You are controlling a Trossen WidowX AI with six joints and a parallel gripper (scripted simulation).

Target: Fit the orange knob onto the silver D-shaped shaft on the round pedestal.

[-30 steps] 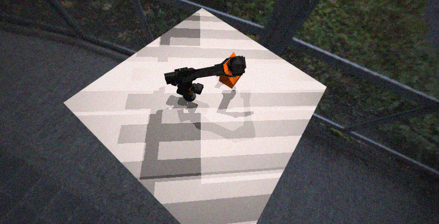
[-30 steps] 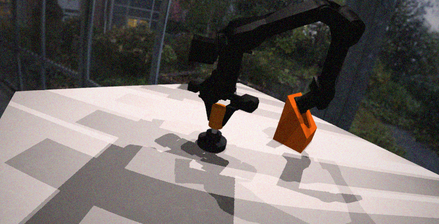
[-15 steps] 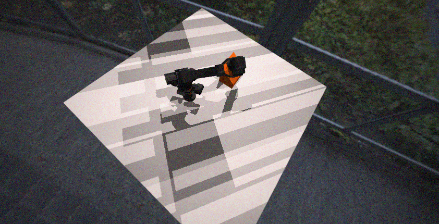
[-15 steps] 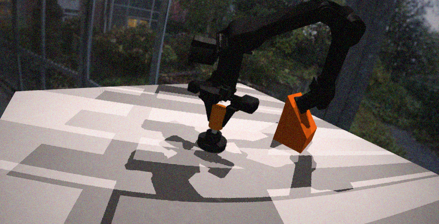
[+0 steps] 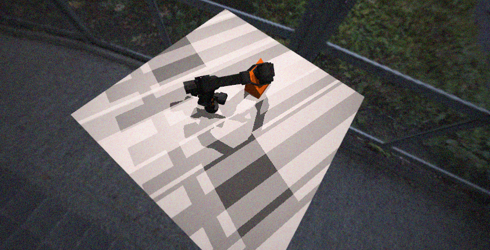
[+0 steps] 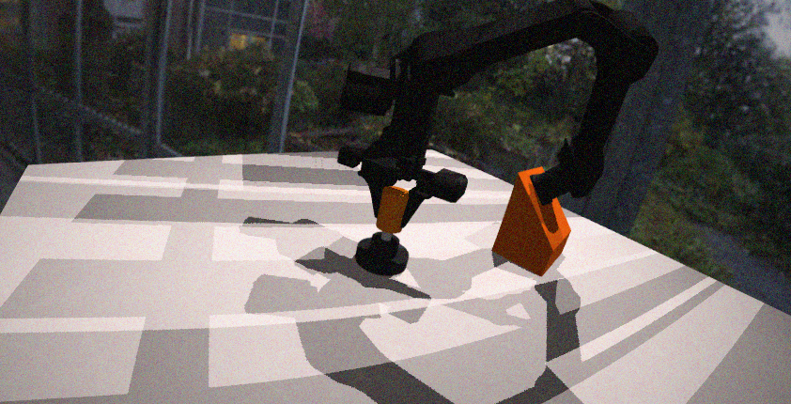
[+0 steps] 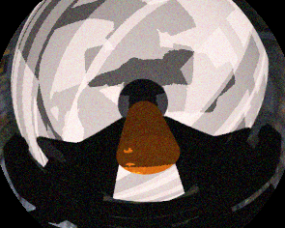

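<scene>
Now: gripper tip 3 cm below the orange knob. The rest, counted from my gripper tip: pedestal 4 cm below.
</scene>
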